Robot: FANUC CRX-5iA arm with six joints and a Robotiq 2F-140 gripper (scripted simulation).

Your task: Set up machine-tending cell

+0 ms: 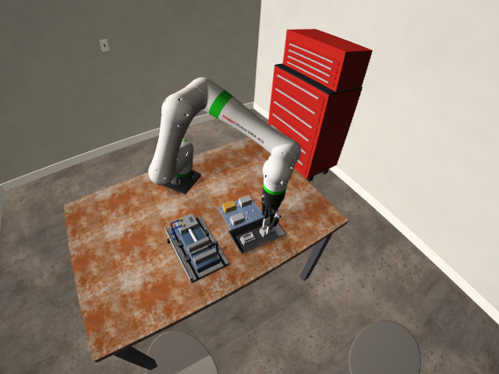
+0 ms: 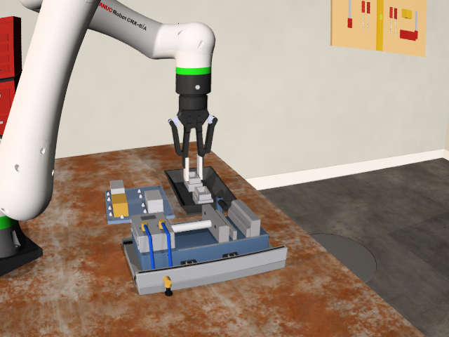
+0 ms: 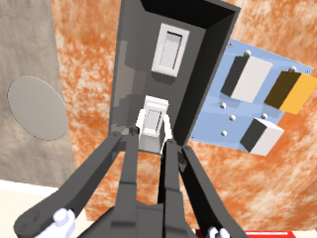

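My hand is 23 cm past the brass blank, 5 cm to the left of it and 4 cm above it. From my hand the other things lie so: vise: 31 cm to the right, 14 cm behind, 3 cm below.
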